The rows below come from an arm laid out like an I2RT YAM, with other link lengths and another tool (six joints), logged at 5 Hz.
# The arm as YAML. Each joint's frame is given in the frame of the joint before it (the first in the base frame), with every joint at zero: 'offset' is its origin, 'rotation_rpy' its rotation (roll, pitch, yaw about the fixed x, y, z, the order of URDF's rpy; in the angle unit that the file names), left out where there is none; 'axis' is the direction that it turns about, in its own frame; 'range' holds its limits. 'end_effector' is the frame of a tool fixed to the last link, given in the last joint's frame.
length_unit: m
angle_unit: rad
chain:
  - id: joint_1
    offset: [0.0, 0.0, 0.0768]
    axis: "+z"
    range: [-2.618, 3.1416]
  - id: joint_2
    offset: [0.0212, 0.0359, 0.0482]
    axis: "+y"
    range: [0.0, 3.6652]
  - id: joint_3
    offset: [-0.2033, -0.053, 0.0]
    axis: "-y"
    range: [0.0, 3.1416]
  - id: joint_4
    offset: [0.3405, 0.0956, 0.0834]
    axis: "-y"
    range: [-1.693, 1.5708]
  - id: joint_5
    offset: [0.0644, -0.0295, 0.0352]
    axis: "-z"
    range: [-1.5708, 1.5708]
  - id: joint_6
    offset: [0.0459, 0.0, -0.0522]
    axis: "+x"
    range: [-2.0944, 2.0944]
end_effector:
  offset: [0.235, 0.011, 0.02]
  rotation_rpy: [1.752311, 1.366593, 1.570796]
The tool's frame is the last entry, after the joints.
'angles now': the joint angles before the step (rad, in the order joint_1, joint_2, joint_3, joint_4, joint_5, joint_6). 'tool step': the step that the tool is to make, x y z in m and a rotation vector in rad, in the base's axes. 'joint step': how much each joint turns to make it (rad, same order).
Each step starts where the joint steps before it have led.
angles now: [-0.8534 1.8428 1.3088 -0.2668 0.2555 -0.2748]
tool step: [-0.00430 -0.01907 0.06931 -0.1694 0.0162 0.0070]
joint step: [0.0087 -0.1168 -0.0407 0.0686 0.0839 -0.0956]
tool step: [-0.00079 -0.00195 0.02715 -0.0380 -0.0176 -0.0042]
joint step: [0.0020 -0.0477 -0.0067 0.0013 0.0122 -0.0065]
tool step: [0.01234 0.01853 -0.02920 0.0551 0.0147 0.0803]
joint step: [-0.0015 0.0067 -0.0337 -0.0016 -0.0811 -0.0292]
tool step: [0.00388 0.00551 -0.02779 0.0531 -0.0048 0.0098]
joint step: [-0.0045 0.0468 0.0041 0.0006 -0.0354 0.0220]
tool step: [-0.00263 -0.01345 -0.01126 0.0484 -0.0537 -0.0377]
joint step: [-0.0335 0.0552 0.0403 0.0004 -0.0436 0.0591]
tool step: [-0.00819 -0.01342 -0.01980 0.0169 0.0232 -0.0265]
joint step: [-0.0174 0.0740 0.0465 -0.0004 0.0118 0.0005]
